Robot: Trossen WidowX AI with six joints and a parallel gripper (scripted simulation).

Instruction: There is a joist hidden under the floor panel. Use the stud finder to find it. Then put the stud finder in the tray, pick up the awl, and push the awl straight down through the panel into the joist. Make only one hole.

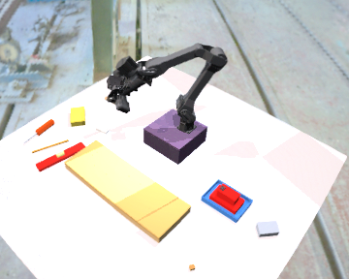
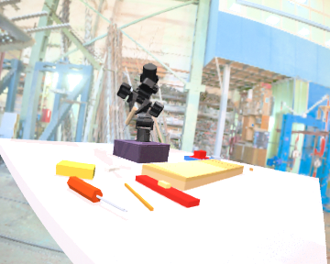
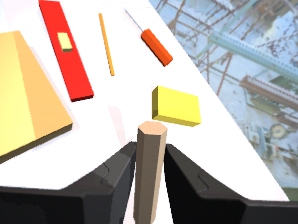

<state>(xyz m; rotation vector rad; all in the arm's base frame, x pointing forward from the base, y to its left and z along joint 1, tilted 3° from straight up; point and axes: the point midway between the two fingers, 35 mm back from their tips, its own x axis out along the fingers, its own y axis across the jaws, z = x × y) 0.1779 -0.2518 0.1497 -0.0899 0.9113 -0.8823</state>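
Now: the tan-handled pointed tool 40 mm behind my gripper tip, 20 mm to the left of it and 40 mm below it. The rest, counted from my gripper tip: yellow block: 10 mm ahead, 220 mm to the right, 190 mm below; then small white piece: 60 mm to the right, 200 mm below; then red level: 240 mm ahead, 80 mm to the right, 190 mm below.
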